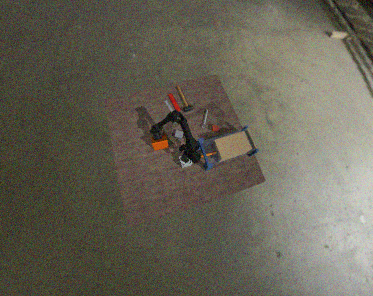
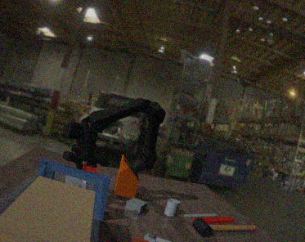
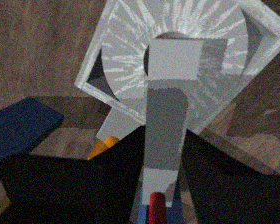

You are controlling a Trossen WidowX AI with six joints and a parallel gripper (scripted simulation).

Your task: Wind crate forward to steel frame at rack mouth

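Now: gripper tip 1 cm short of the winch handle, 1 cm to the right of it and 2 cm below it. Also, from my gripper tip: blue steel frame 12 cm ahead, 3 cm to the right, 2 cm above; winch 6 cm behind, 3 cm to the right, 6 cm below; red knob 5 cm ahead, 2 cm to the left, 5 cm above.
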